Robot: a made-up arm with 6 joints.
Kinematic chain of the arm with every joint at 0, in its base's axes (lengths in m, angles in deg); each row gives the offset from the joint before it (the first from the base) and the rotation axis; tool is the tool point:
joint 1: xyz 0 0 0.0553 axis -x
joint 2: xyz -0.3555 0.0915 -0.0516 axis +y
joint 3: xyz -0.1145 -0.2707 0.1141 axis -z
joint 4: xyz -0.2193 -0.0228 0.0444 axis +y
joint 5: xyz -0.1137 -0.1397 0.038 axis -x
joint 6: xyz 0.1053 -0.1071 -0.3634 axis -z
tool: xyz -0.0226 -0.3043 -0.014
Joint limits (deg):
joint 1: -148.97..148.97
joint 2: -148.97..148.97
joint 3: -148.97..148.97
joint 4: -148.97..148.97
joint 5: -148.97..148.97
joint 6: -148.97..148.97
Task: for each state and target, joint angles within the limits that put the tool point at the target. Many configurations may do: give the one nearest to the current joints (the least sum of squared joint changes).
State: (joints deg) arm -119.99 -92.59 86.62 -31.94 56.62 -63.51
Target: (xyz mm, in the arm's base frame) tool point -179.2 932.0 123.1
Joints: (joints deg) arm -112.72 -126.30 70.05 -34.15 55.66 -46.06
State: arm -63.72 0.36 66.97 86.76 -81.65 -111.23
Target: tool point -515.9 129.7 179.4
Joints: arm -77.86 21.67 47.28 90.96 -75.28 -121.08
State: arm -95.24 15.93 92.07 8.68 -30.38 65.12
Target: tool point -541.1 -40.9 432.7
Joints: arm -113.68 30.24 86.65 1.58 -44.64 83.35
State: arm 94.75 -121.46 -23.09 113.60 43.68 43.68
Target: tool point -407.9 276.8 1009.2
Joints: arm 132.48 -139.04 -9.65 107.28 36.00 25.94
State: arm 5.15 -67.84 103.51 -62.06 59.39 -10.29
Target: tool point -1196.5 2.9 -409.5
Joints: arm 5.18 -48.60 74.63 -54.62 68.23 -15.34
